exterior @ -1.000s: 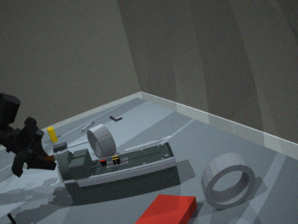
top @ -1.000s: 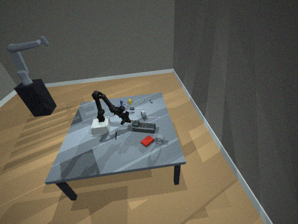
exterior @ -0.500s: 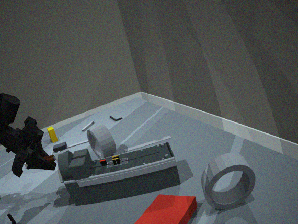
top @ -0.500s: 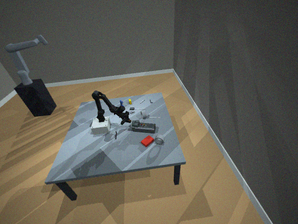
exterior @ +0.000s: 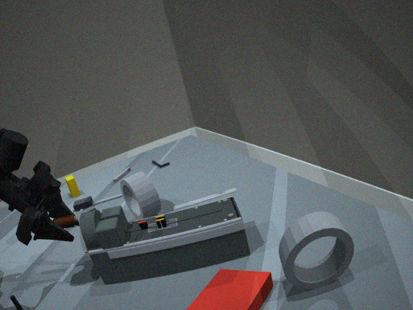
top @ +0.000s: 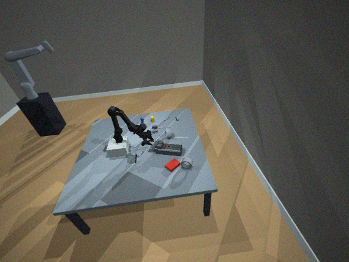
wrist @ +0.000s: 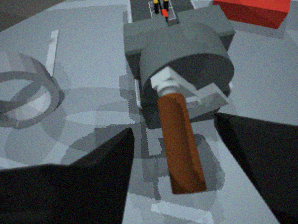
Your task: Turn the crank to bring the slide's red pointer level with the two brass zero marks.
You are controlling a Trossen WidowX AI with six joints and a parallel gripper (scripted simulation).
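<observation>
Right now the brown handle is 2 cm behind my gripper tip and 3 cm above it. Round my gripper tip: yellow block (3 cm behind, 54 cm to the left, 6 cm below); blue clamp (14 cm behind, 48 cm to the left, 4 cm below); red pointer (12 cm ahead, 6 cm to the right, 1 cm below).
</observation>
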